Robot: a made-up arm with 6 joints. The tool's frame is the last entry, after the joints.
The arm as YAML. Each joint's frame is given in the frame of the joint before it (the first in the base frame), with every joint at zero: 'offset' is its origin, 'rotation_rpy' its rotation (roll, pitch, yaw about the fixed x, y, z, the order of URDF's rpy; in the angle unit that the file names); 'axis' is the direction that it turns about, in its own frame. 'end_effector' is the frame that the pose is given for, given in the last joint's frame.
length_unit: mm
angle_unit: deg
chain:
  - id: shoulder
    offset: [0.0, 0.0, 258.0]
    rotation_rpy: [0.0, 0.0, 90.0]
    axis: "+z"
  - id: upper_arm
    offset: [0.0, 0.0, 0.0]
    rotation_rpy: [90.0, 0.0, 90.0]
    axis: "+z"
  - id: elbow
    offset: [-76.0, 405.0, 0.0]
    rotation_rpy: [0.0, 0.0, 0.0]
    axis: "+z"
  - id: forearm
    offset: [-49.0, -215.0, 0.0]
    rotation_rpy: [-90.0, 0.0, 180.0]
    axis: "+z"
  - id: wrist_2
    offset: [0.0, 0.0, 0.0]
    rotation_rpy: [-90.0, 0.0, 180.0]
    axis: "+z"
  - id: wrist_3
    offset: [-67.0, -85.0, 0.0]
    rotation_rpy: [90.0, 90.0, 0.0]
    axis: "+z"
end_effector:
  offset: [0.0, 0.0, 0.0]
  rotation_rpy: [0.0, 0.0, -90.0]
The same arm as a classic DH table. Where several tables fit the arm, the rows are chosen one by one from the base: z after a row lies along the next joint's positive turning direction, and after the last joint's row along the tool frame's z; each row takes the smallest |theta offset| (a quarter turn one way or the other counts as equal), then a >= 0, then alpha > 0; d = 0 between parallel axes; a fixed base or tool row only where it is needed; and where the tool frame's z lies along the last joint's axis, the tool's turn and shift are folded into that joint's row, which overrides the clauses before.
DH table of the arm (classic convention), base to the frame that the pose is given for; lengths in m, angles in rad. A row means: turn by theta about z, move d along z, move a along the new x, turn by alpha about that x. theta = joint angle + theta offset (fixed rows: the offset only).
shoulder: d 0.258, theta0 0, a 0, alpha -1.5708
upper_arm: d 0, theta0 -1.3853, a 0.4121, alpha 0
elbow: d 0, theta0 1.3853, a 0.049, alpha -1.5708
forearm: d 0.215, theta0 0, a 0, alpha 1.5708
wrist_2: d 0, theta0 0, a 0.067, alpha -1.5708
wrist_3: d 0.085, theta0 0, a 0, alpha 0

